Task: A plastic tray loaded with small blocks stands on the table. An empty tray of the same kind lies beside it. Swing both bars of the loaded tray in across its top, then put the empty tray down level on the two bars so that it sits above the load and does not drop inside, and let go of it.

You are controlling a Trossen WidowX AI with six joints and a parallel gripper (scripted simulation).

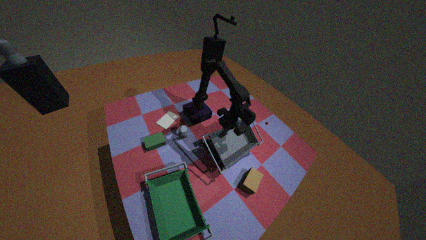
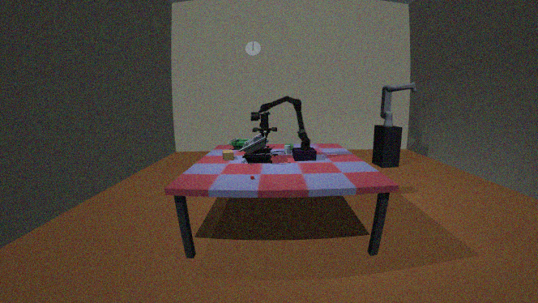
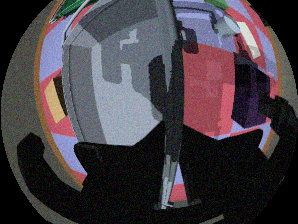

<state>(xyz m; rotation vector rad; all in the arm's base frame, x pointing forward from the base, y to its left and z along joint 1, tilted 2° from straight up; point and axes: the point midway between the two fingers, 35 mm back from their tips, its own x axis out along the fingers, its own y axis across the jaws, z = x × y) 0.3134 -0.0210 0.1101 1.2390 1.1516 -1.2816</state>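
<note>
The grey tray is 80 mm ahead of my gripper tip, 10 mm to the right of it and 10 mm below it. The rest, counted from my gripper tip: grey cup 200 mm behind, 180 mm to the right, 110 mm below; then tan box 300 mm ahead, 50 mm to the right, 120 mm below; then white card 380 mm behind, 210 mm to the right, 140 mm below.
</note>
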